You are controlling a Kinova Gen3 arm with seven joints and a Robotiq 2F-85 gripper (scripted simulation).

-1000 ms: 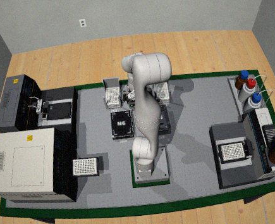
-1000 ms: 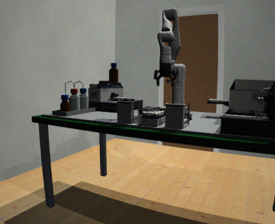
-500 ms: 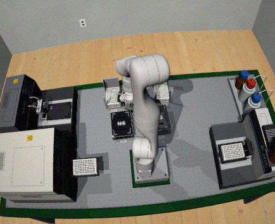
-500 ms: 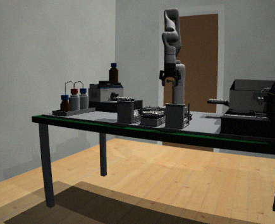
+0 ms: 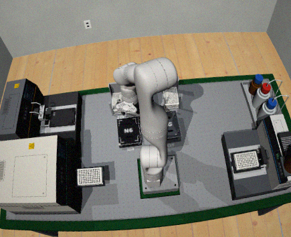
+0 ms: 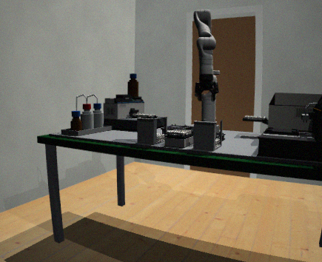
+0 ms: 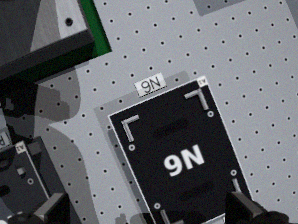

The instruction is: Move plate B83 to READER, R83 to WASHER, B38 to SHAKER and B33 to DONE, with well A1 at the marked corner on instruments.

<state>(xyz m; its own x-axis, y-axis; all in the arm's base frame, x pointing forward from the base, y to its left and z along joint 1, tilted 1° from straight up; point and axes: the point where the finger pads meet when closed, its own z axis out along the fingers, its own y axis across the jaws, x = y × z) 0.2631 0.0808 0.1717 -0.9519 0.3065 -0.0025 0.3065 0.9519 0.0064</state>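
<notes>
My hand is 27 cm past the dark reader tray, 23 cm to the right of it and 11 cm above it. Round my hand: N6 nest (2 cm ahead, 4 cm to the left, 19 cm below); then regrip nest (3 cm ahead, 17 cm to the right, 16 cm below); then washer tray (9 cm ahead, 42 cm to the left, 13 cm below).
</notes>
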